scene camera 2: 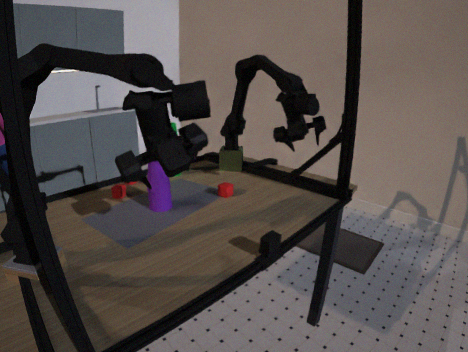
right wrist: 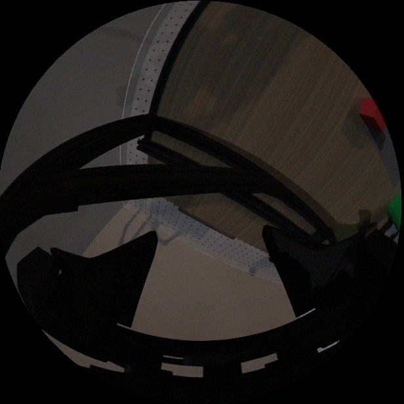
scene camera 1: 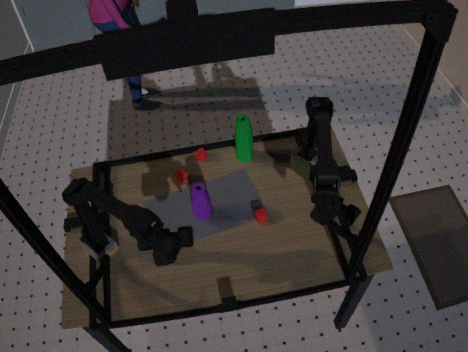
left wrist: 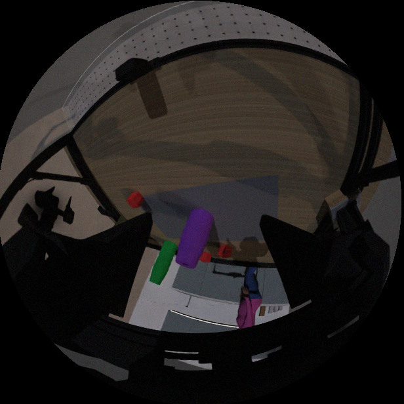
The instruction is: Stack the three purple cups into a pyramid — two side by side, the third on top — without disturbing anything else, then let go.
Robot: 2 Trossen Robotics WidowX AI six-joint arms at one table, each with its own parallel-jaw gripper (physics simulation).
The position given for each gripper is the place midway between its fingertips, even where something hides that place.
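Observation:
A purple cup (left wrist: 192, 242) is part of the scene, as is a grey mat (scene camera 1: 234, 198), (scene camera 2: 128, 223). The left gripper (scene camera 2: 168, 178), (left wrist: 208, 219) is visible too, along with the right gripper (scene camera 2: 305, 147), (right wrist: 210, 234), (left wrist: 62, 191).

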